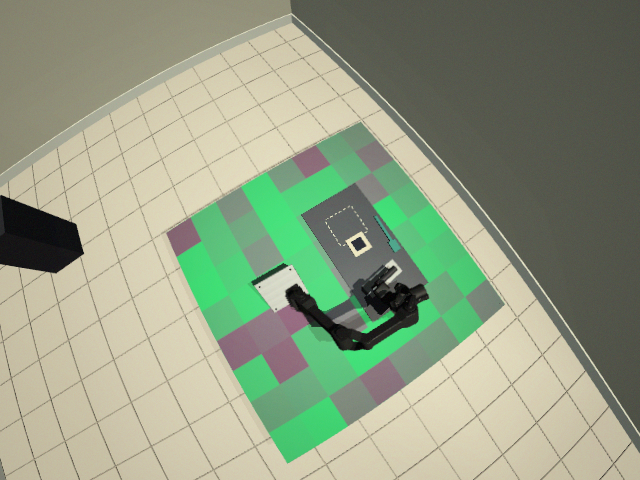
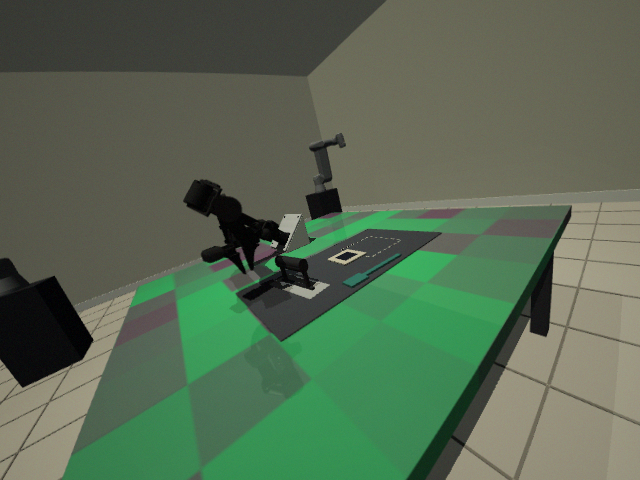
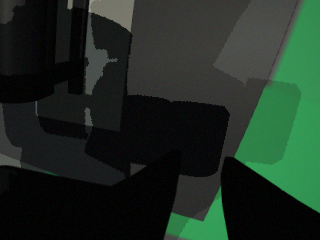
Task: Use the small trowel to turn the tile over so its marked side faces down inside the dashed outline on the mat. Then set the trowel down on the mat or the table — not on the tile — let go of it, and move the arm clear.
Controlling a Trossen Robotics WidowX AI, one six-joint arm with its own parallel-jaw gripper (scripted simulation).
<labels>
same spot on dark grey mat: (image 1: 356, 271) = (image 2: 308, 266)
</labels>
